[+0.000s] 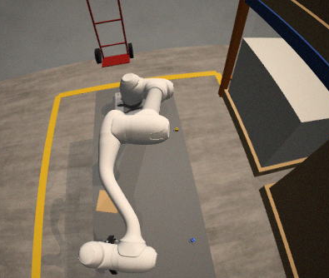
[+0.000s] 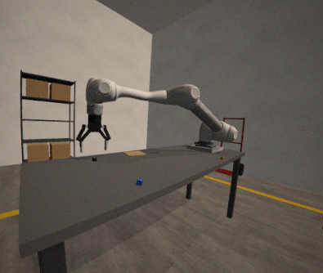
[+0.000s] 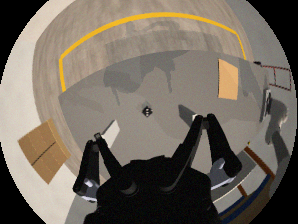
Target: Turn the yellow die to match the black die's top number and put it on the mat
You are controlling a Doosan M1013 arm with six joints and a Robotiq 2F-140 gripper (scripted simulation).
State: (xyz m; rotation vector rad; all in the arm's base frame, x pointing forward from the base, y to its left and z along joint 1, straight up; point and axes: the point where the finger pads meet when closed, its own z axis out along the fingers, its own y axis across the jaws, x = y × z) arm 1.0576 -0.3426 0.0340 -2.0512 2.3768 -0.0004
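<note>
Right now the black die is 60 mm below my hand. From my hand the other things lie so: blue die: 440 mm to the left, 60 mm below, 40 mm ahead; tan mat: 340 mm behind, 70 mm below, 10 mm to the left; yellow die: 720 mm behind, 590 mm to the left, 60 mm below.
</note>
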